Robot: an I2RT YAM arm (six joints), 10 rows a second.
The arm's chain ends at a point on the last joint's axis. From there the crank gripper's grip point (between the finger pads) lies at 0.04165 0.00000 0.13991 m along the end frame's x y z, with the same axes.
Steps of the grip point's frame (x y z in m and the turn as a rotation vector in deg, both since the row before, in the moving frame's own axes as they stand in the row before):
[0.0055, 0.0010, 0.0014, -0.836, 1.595, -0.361]
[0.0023, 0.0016, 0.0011, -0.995, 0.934, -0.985]
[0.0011, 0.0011, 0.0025, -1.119, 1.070, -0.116]
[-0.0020, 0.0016, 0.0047, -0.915, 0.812, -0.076]
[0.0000, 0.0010, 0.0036, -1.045, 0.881, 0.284]
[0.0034, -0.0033, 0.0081, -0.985, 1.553, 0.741]
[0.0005, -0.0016, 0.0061, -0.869, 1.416, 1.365]
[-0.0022, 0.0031, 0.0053, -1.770, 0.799, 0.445]
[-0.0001, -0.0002, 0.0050, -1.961, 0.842, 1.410]
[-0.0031, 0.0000, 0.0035, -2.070, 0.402, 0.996]
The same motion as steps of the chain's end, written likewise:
[0.0016, -0.0008, 0.0026, -0.836, 1.595, -0.361]
[0.0000, -0.0001, 0.0018, -0.995, 0.934, -0.985]
[-0.0015, -0.0015, 0.0033, -1.119, 1.070, -0.116]
[-0.0040, -0.0006, 0.0053, -0.915, 0.812, -0.076]
[-0.0021, -0.0018, 0.0043, -1.045, 0.881, 0.284]
[-0.0004, -0.0063, 0.0093, -0.985, 1.553, 0.741]
[-0.0029, -0.0047, 0.0072, -0.869, 1.416, 1.365]
[-0.0041, -0.0015, 0.0060, -1.770, 0.799, 0.445]
[-0.0021, -0.0060, 0.0057, -1.961, 0.842, 1.410]
[-0.0040, -0.0058, 0.0039, -2.070, 0.402, 0.996]

